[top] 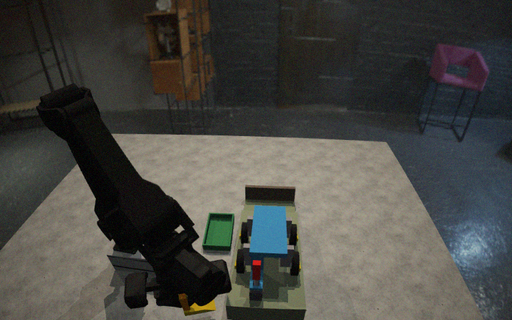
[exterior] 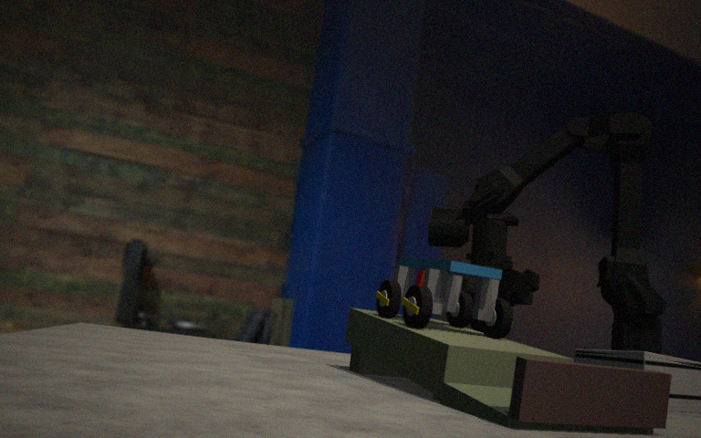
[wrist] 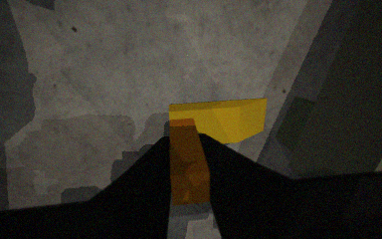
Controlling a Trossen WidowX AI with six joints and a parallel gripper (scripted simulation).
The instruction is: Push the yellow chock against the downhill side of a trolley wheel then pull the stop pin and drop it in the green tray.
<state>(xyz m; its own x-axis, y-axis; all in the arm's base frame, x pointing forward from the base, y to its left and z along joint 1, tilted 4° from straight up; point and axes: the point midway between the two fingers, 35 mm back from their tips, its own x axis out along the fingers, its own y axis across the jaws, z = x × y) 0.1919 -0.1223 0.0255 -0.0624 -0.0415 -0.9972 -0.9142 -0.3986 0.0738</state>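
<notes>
Now: the green tray 250 mm to the left of my gripper tip and 70 mm below it. Also, from my gripper tip: ramp: 150 mm ahead, 150 mm to the left, 10 mm below; yellow chock: 20 mm ahead, 10 mm to the left, 10 mm below; red-headed stop pin: 140 mm ahead, 40 mm to the left, 70 mm above.
</notes>
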